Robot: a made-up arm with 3 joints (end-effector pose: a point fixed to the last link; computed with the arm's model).
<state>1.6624 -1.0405 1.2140</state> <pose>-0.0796 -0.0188 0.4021 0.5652 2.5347 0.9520</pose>
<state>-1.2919 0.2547 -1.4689</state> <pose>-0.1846 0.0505 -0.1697 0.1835 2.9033 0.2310</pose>
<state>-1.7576 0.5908 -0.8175</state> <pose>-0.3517 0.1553 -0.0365 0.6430 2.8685 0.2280</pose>
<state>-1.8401 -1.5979 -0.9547</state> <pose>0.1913 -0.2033 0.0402 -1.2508 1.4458 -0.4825</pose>
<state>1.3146 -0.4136 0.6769</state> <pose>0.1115 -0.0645 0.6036 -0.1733 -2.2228 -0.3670</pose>
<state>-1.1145 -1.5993 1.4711</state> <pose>0.1995 0.0588 0.2508 -1.1614 -1.2831 0.6075</pose>
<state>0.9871 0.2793 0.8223</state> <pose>0.3657 0.0218 0.5313 0.1550 -1.6305 0.1927</pose>
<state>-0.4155 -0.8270 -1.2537</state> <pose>0.3689 -0.2023 0.0412 -0.2282 1.1027 -0.6433</pose>
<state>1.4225 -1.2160 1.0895</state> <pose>-0.0670 -0.0095 0.4163 0.7566 2.6609 1.1217</pose>
